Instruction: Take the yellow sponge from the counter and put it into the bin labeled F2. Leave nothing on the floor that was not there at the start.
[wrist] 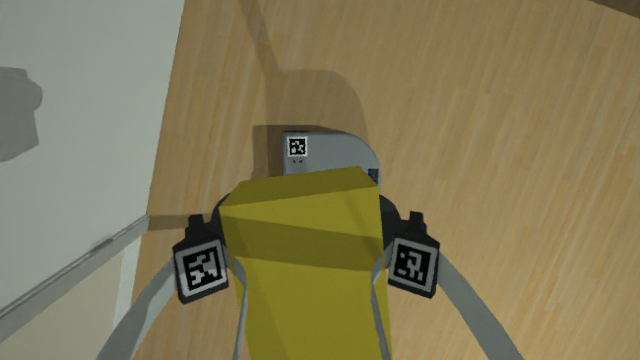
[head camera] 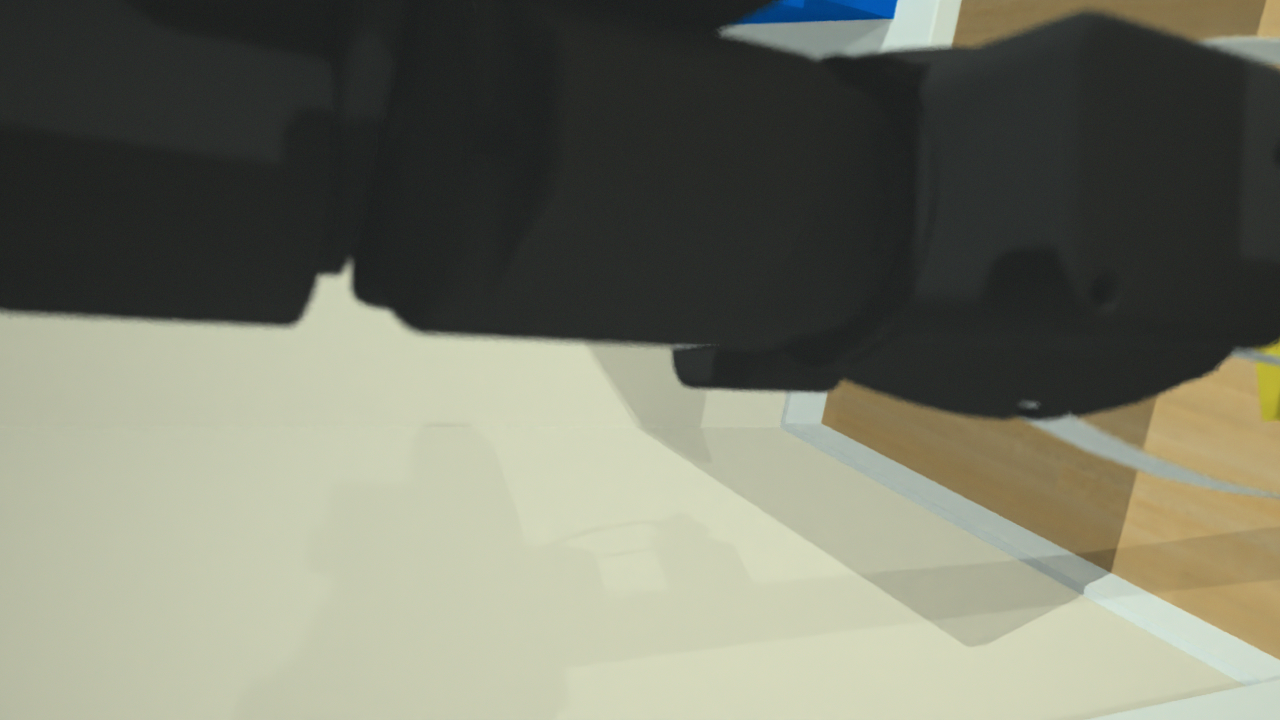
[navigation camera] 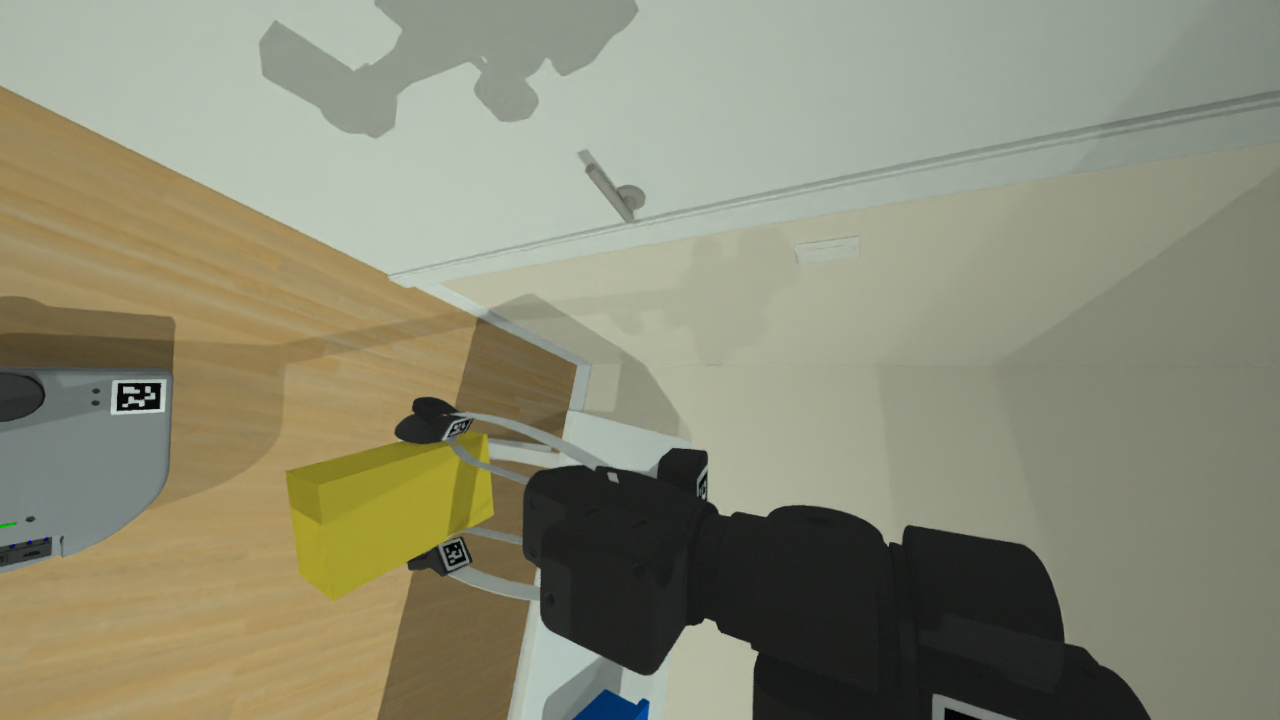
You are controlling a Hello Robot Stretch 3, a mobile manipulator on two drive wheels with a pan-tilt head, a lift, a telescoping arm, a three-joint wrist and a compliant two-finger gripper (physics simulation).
Labels:
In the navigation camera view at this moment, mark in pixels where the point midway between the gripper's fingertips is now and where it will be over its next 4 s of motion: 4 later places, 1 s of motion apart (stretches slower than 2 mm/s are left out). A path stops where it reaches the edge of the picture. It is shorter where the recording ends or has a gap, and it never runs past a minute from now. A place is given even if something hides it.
My gripper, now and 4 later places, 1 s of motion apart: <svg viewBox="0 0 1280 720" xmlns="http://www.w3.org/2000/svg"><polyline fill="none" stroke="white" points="409,477 501,455 590,434 620,427 636,458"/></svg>

